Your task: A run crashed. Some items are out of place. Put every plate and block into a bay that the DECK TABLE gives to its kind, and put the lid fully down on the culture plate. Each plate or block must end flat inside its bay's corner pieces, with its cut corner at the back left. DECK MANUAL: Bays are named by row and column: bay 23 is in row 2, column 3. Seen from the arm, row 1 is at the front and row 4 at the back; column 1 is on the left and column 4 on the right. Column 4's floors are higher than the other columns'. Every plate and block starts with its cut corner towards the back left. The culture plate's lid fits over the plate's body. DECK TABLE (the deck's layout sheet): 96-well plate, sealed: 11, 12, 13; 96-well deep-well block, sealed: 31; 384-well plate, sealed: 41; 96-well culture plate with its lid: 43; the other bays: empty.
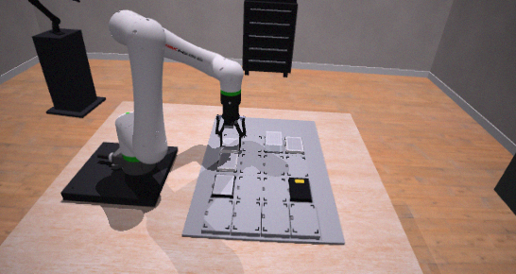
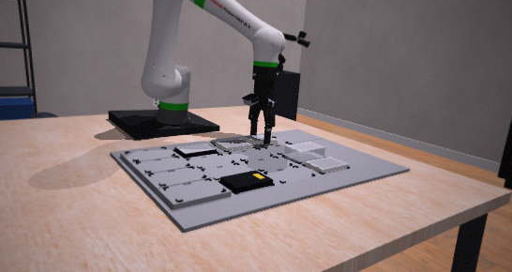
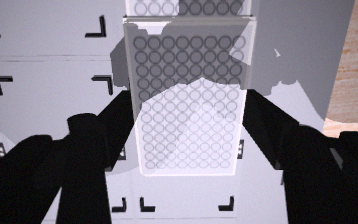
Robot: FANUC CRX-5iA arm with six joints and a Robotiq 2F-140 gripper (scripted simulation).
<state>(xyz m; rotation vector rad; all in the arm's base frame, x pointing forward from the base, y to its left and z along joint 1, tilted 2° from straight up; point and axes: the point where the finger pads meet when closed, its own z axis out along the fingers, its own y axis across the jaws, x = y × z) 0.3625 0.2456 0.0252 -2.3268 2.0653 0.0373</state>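
Now: hand 20 mm above the white plate. Also, from my hand: pale 96-well plate: 120 mm to the right, 30 mm below, 10 mm ahead; bay label 33: 260 mm to the right, 200 mm ahead, 40 mm below; sealed 96-well plate: 280 mm to the right, 30 mm below, 30 mm ahead.
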